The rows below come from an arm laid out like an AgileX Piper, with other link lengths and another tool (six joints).
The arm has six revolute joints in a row. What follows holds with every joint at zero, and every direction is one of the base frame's.
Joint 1 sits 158.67 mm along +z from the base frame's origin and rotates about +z.
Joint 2 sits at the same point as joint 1 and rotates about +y.
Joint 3 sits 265.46 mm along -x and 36.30 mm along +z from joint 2 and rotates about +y.
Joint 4 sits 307.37 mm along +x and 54.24 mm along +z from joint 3 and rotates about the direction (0.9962, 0, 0.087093).
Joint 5 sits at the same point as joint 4 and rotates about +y.
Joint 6 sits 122.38 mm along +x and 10.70 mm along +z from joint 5 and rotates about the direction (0.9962, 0, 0.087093).
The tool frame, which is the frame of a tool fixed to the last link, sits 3.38 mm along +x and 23.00 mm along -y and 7.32 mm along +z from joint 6; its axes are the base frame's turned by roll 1.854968, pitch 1.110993 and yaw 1.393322 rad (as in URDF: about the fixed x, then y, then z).
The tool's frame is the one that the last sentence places.
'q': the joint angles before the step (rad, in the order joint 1, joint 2, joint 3, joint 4, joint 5, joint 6). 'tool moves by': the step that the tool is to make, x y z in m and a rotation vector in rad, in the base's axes. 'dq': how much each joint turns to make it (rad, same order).
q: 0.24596, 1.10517, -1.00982, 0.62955, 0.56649, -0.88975
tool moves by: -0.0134, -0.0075, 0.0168, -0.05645, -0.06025, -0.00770
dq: -0.00011, -0.05954, 0.00014, -0.09008, 0.00889, 0.02438
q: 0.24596, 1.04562, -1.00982, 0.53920, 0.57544, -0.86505
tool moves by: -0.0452, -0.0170, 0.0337, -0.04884, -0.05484, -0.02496
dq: -0.00004, -0.16334, 0.00093, -0.15870, 0.10121, 0.11717
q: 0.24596, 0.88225, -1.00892, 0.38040, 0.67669, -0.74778
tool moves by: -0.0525, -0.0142, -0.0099, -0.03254, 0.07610, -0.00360
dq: 0.00007, -0.18627, 0.08331, -0.07844, 0.17415, 0.08942
